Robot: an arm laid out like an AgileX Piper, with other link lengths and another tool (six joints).
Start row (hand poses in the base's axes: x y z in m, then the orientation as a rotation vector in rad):
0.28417, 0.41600, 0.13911, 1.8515, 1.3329, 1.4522
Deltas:
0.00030, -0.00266, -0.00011, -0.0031, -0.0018, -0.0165
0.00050, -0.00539, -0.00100, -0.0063, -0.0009, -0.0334
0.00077, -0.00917, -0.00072, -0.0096, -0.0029, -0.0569
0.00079, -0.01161, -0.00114, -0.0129, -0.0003, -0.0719
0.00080, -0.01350, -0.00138, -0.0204, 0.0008, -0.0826
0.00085, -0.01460, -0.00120, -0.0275, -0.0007, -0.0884
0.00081, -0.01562, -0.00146, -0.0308, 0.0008, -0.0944
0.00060, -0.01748, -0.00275, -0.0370, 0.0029, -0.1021
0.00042, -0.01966, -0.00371, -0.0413, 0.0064, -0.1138
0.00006, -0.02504, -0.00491, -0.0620, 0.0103, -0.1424
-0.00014, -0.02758, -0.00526, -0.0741, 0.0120, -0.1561
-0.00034, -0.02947, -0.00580, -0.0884, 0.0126, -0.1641
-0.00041, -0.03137, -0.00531, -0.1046, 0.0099, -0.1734
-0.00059, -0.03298, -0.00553, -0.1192, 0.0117, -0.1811
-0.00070, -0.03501, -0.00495, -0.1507, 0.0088, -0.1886
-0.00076, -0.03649, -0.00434, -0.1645, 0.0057, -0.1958
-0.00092, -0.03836, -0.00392, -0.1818, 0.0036, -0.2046
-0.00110, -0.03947, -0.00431, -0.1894, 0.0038, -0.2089
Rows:
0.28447, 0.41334, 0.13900, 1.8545, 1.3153, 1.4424
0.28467, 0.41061, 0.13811, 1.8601, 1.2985, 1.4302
0.28494, 0.40683, 0.13839, 1.8652, 1.2732, 1.4168
0.28496, 0.40439, 0.13797, 1.8713, 1.2594, 1.4042
0.28497, 0.40250, 0.13773, 1.8716, 1.2517, 1.3911
0.28502, 0.40140, 0.13791, 1.8678, 1.2481, 1.3829
0.28498, 0.40038, 0.13765, 1.8693, 1.2438, 1.3757
0.28477, 0.39852, 0.13636, 1.8702, 1.2393, 1.3646
0.28459, 0.39634, 0.13540, 1.8749, 1.2300, 1.3522
0.28423, 0.39096, 0.13420, 1.8754, 1.2103, 1.3162
0.28403, 0.38842, 0.13385, 1.8739, 1.2018, 1.2973
0.28383, 0.38653, 0.13331, 1.8680, 1.2001, 1.2801
0.28376, 0.38463, 0.13380, 1.8582, 1.1963, 1.2631
0.28358, 0.38302, 0.13358, 1.8530, 1.1955, 1.2450
0.28347, 0.38099, 0.13416, 1.8325, 1.2005, 1.2157
0.28341, 0.37951, 0.13477, 1.8231, 1.1976, 1.2023
0.28325, 0.37764, 0.13519, 1.8129, 1.1948, 1.1844
0.28307, 0.37653, 0.13480, 1.8095, 1.1936, 1.1755

